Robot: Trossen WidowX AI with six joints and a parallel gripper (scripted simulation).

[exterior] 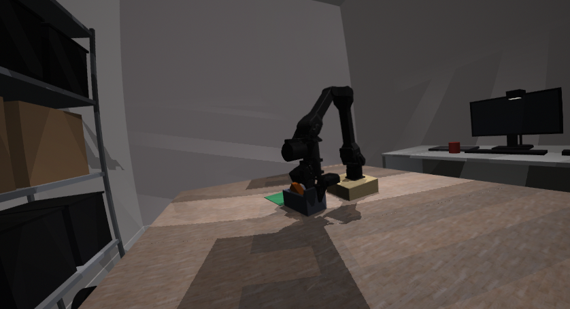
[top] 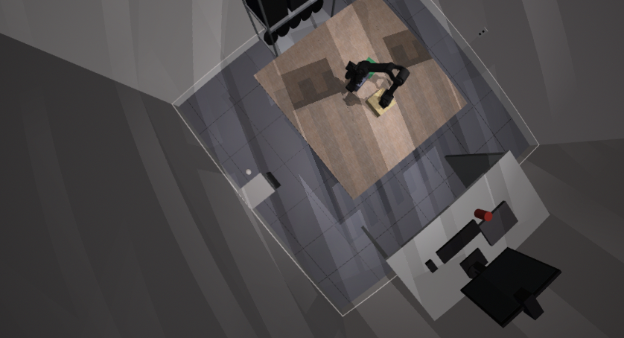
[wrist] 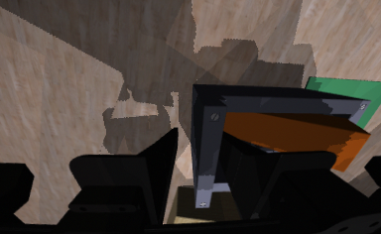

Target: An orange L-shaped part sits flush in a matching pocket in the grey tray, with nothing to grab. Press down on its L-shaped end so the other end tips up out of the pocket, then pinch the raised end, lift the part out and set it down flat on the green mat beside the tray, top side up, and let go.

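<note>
Right now the orange L-shaped part is 1 cm ahead of my gripper tip and 5 cm to the right of it. From my gripper tip the other things lie so: green mat 5 cm ahead, 22 cm to the right, 6 cm below.
</note>
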